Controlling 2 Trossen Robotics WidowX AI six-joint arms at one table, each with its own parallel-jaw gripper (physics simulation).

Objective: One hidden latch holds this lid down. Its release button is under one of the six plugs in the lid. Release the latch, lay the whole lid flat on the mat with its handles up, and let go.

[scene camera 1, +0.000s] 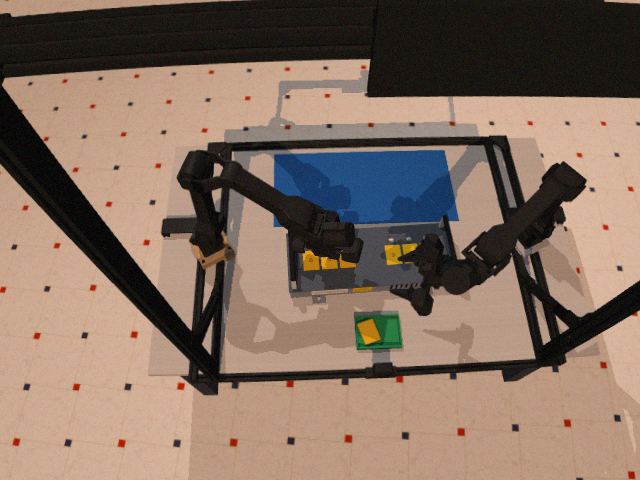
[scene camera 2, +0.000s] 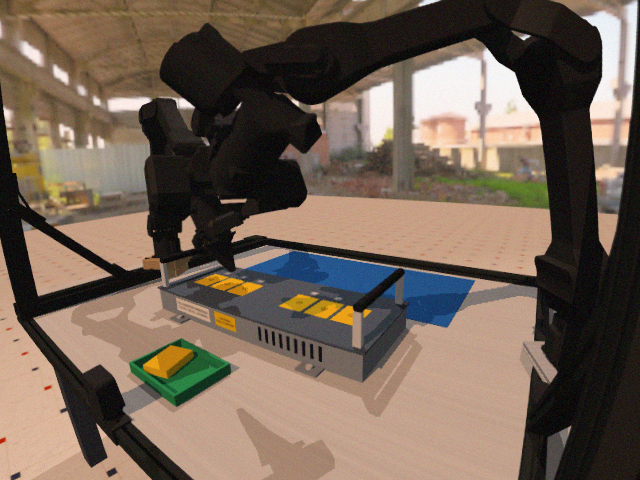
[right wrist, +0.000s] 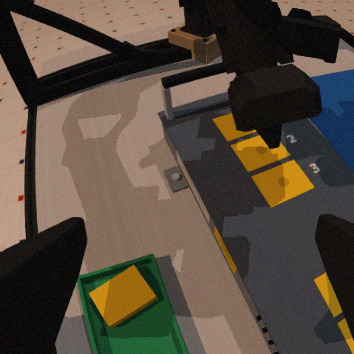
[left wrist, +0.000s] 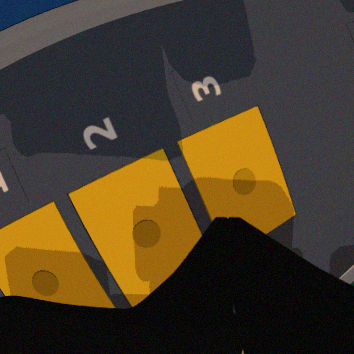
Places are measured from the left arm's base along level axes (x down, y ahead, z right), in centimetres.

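Where they show: left gripper, fingertip midpoint: [scene camera 1: 337, 254] [scene camera 2: 233, 271] [right wrist: 273, 146] [left wrist: 225, 229]; right gripper, fingertip midpoint: [scene camera 1: 394, 275] [scene camera 2: 213, 215] [right wrist: 203, 229]; left arm's base, origin of the base link: [scene camera 1: 210, 243] [scene camera 2: 167, 255] [right wrist: 201, 28]; right arm's base, origin of the base link: [scene camera 1: 527, 236].
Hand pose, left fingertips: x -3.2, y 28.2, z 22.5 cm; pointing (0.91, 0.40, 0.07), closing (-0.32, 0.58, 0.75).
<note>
Each offset is from my left fingertips to the top centre of the thing. Level surfaces: height alone.
The grey lid [scene camera 1: 369, 263] [scene camera 2: 271, 310] [left wrist: 300, 70] [right wrist: 210, 195] sits level on its housing, black handles [scene camera 2: 379, 289] [right wrist: 195, 77] up. Six yellow squares show in it in scene camera 2; whether one is an open recess I cannot tell. My left gripper [scene camera 2: 232, 268] [left wrist: 225, 229] [right wrist: 273, 146] is shut and empty, its tip low over the lid near plug 2 {dx +3.1, dy -2.0, dz -1.2 cm} [left wrist: 100, 210] [right wrist: 257, 152] and plug 3 {dx +3.0, dy +2.5, dz +1.1 cm} [left wrist: 235, 145] [right wrist: 282, 182]. My right gripper [scene camera 1: 396, 274] [right wrist: 204, 229] is open and empty, fingers wide apart above the lid's near side. The blue mat {dx +7.8 cm} [scene camera 1: 361, 170] [scene camera 2: 439, 294] lies behind the housing.
A green tray {dx +6.3, dy -0.9, dz +22.2 cm} [scene camera 1: 395, 330] [scene camera 2: 219, 367] [right wrist: 140, 342] with a yellow block {dx +6.3, dy -3.1, dz +21.0 cm} [scene camera 1: 369, 331] [scene camera 2: 169, 360] [right wrist: 122, 295] stands in front of the housing. Mounting tabs [scene camera 2: 310, 367] [right wrist: 176, 177] stick out at its base. A black frame [scene camera 1: 310, 375] surrounds the table.
</note>
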